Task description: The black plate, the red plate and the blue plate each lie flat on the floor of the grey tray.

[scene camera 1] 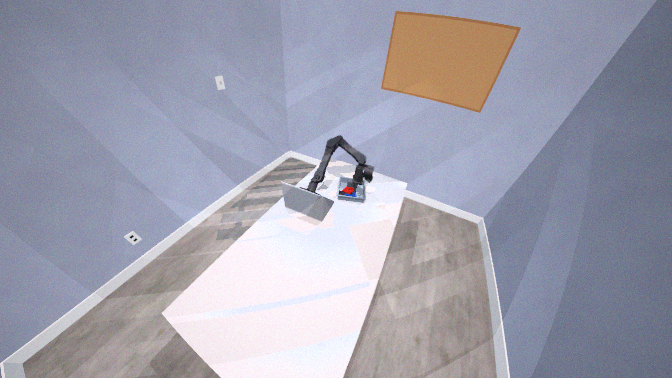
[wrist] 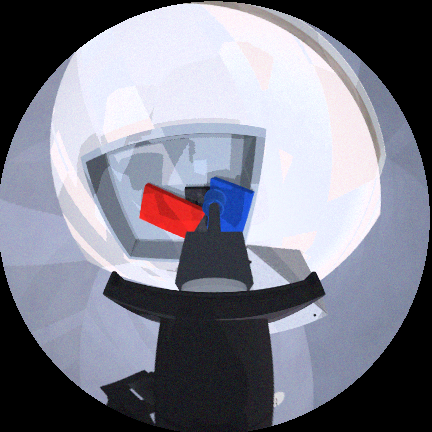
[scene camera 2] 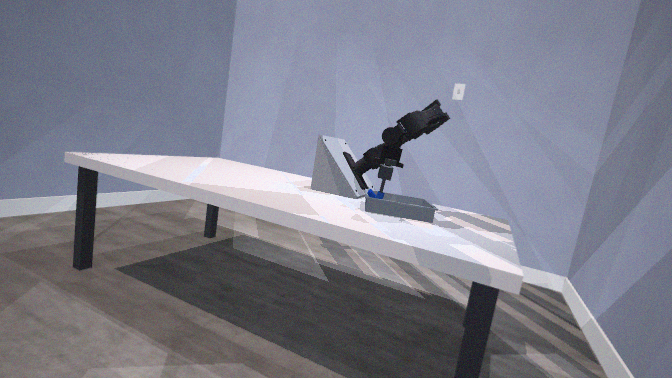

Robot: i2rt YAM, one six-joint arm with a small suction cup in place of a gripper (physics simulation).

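Seen in the pictures: hand, tool point: (scene camera 1: 353, 194) (wrist: 213, 197); arm's base, link origin: (scene camera 2: 354, 171).
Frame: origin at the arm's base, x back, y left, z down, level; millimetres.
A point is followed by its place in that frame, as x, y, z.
Note:
The grey tray (wrist: 113, 209) {-148, 396, 75} (scene camera 1: 351, 197) {-249, 184, 52} (scene camera 2: 400, 212) {-289, 343, 82} stands on the white table beside the arm's base. In it lie the red plate (wrist: 169, 209) {-188, 291, 79} (scene camera 1: 348, 190) {-179, 269, 77}, the black plate (wrist: 195, 193) {-226, 262, 86} and the blue plate (wrist: 236, 201) {-256, 216, 48} (scene camera 2: 373, 193) {-217, 203, 50}. The black plate is mostly hidden between the other two. The blue plate is tilted, with its right edge up against the tray's wall, and in scene camera 2 it pokes above the rim. My suction cup (wrist: 214, 200) (scene camera 2: 381, 189) {-242, 240, 63} sits at or just over the blue plate's left part, with suction off.
A grey wedge-shaped stand (scene camera 1: 307, 204) {-72, -122, -19} (scene camera 2: 331, 169) {-168, -23, -2} sits right next to the tray at the arm's base. The table edge (scene camera 2: 469, 268) {-583, 620, 114} runs close past the tray. An orange board (scene camera 1: 446, 58) hangs on the wall.

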